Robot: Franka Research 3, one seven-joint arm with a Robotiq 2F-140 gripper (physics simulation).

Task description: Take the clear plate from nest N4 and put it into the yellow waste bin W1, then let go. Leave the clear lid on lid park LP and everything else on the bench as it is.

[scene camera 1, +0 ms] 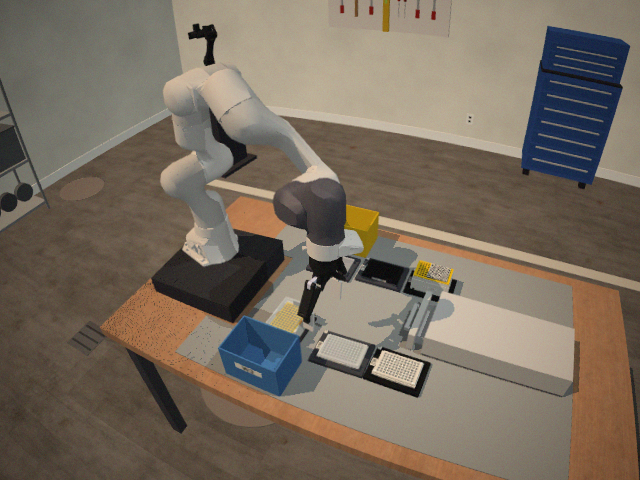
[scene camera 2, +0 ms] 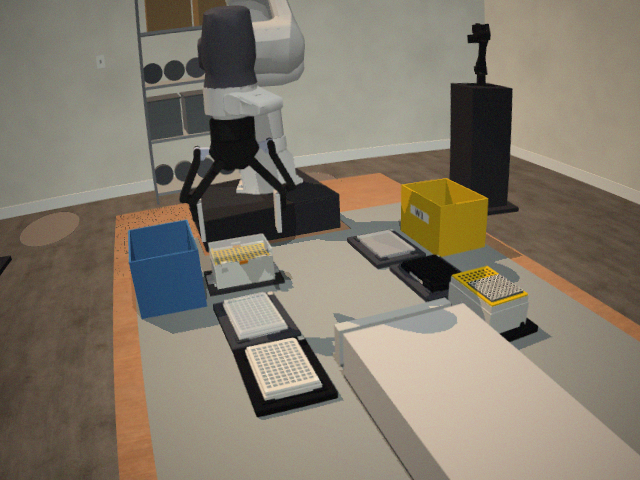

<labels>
gripper: scene camera 1; scene camera 2
pale housing: scene camera 1 525, 350; scene camera 2 443, 387
clear plate: scene camera 1; scene camera 2
same spot on clear plate: [scene camera 1: 336, 349] = [scene camera 2: 247, 308]
same spot on gripper: [scene camera 2: 194, 201] = [scene camera 1: 311, 313]
</labels>
